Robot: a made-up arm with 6 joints.
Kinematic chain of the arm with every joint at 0, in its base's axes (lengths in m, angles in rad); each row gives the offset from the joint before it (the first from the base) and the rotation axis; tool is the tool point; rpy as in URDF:
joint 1: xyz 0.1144 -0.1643 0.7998 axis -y
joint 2: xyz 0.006 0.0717 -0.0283 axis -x
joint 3: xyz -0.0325 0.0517 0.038 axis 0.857 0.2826 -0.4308
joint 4: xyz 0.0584 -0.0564 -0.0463 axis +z
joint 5: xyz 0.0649 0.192 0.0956 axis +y
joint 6: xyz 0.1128 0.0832 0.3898 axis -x
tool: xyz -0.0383 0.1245 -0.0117 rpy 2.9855 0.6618 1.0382
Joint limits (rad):
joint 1: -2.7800..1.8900
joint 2: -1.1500..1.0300
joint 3: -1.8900..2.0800
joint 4: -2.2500..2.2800
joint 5: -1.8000..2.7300
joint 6: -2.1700..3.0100
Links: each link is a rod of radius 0.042 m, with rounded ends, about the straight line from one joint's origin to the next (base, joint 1, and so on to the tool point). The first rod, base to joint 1, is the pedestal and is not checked.
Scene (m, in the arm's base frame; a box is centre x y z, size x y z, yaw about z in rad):
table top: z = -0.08
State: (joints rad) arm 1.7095 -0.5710 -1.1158 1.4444 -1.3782 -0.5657
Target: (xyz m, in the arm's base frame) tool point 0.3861 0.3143 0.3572
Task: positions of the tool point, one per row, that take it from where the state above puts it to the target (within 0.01 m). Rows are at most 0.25 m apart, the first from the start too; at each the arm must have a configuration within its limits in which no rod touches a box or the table.
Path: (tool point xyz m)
1: -0.1199 -0.3091 0.3101
2: -0.0783 -0.1169 0.2324
3: 0.0357 0.0696 0.2088
4: 0.2010 0.2204 0.2504
5: 0.3861 0.3143 0.3572

